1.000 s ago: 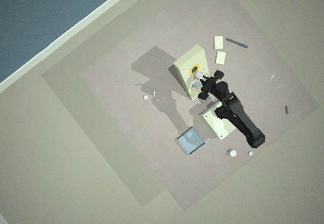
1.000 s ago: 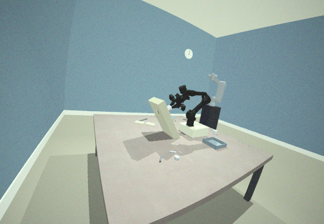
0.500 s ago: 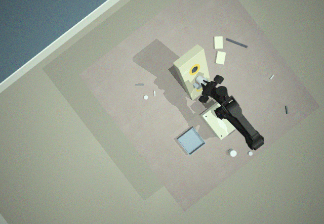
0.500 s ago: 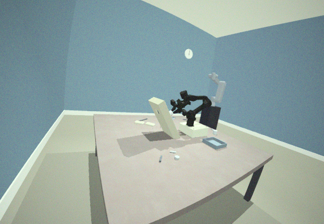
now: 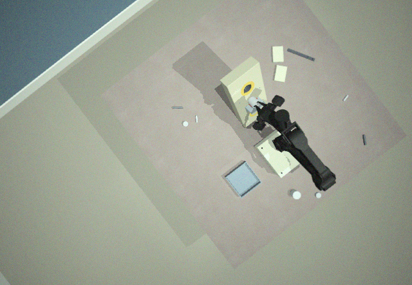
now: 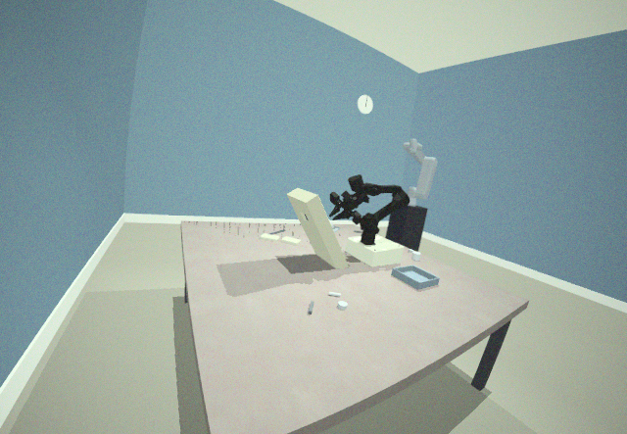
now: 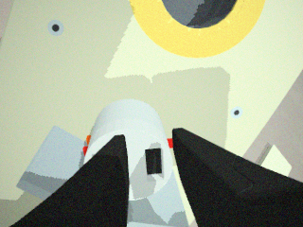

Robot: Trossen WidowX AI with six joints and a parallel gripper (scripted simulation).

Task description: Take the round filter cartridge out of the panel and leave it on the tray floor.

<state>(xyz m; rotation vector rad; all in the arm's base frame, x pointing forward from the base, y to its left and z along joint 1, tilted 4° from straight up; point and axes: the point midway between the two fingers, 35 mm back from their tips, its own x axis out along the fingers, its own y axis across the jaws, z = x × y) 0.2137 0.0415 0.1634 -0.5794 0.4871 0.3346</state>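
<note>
Right now the white round filter cartridge is 30 mm below my gripper tip and 10 mm ahead of it. Round my gripper tip: grey flap: 70 mm below; blue-grey tray: 360 mm behind, 220 mm to the left, 200 mm below; panel: 50 mm below, 50 mm ahead, 10 mm to the left.
</note>
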